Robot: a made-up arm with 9 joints. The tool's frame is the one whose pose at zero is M. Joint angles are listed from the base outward.
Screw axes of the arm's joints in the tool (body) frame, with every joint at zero. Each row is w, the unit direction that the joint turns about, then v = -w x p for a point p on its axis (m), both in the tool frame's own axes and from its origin. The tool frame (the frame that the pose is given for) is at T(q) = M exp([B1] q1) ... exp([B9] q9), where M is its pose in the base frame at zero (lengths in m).
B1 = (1, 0, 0, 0, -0.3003, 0.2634)
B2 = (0, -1, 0, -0.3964, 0, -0.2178)
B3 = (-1, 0, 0, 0, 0.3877, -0.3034)
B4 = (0, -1, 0, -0.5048, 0, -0.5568)
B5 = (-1, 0, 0, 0, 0.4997, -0.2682)
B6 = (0, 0, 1, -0.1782, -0.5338, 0)
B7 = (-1, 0, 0, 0, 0.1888, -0.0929)
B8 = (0, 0, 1, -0.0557, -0.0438, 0)
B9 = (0, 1, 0, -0.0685, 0, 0.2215)
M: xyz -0.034 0.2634 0.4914 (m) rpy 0 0 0 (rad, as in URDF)
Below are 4 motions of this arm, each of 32 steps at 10 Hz.
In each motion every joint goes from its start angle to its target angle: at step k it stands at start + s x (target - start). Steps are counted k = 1, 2, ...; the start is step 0. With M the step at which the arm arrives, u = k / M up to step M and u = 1 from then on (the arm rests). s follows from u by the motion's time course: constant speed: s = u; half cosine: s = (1 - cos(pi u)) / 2; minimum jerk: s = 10 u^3 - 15 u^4 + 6 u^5.
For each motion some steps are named. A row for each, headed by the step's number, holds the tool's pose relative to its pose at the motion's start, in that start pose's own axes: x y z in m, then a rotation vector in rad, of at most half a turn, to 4 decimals.
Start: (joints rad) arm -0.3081 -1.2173 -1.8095 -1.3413 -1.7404 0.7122 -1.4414 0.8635 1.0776
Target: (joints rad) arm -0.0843 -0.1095 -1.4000 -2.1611 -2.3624 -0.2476 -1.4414 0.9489 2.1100
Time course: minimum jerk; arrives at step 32
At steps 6, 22, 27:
6: 0.0376 0.0197 -0.0298 -0.0345 0.0027 -0.0929
22: 0.5920 -0.2464 -0.5371 -0.4190 0.2810 -1.4583
27: 0.6028 -0.3565 -0.6386 -0.4676 0.3512 -1.6610

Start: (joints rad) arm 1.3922 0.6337 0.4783 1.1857 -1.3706 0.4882 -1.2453 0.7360 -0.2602
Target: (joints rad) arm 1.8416 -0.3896 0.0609 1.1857 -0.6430 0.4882 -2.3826 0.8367 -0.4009
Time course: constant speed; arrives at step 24
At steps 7, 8, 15, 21, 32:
7: -0.1319 -0.0228 -0.2668 -0.0584 -0.4520 0.0486
8: -0.1434 -0.0324 -0.3067 -0.0656 -0.5184 0.0612
15: -0.1660 -0.1385 -0.5764 -0.1048 -0.9929 0.1880
21: -0.1048 -0.2693 -0.7685 -0.1202 -1.4078 0.3495
32: -0.0494 -0.3411 -0.8421 -0.1210 -1.6160 0.4480

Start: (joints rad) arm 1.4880 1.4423 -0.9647 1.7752 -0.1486 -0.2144 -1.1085 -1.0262 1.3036
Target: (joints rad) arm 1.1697 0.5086 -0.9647 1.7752 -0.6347 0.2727 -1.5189 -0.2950 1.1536
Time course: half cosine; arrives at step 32
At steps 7, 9, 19, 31, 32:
7: -0.0551 0.0530 0.0172 -0.0445 0.0506 -0.0544
9: -0.0865 0.0868 0.0287 -0.0675 0.0852 -0.0829
19: -0.2466 0.3260 0.1270 -0.1322 0.3510 -0.1740
31: -0.3109 0.5036 0.2255 -0.0788 0.5361 -0.1324
32: -0.3112 0.5047 0.2262 -0.0782 0.5372 -0.1318

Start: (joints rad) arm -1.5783 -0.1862 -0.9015 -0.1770 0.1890 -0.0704 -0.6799 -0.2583 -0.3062
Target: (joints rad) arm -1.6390 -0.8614 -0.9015 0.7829 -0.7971 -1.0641 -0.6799 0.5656 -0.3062
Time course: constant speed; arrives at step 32
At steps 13, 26, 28, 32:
13: -0.0058 0.0106 -0.0626 0.4171 -0.4385 -0.2146
26: 0.0095 -0.0305 -0.0466 0.6896 -0.8733 -0.3584
28: 0.0086 -0.0451 -0.0384 0.7208 -0.9334 -0.3736
32: 0.0026 -0.0811 -0.0194 0.7757 -1.0451 -0.3980

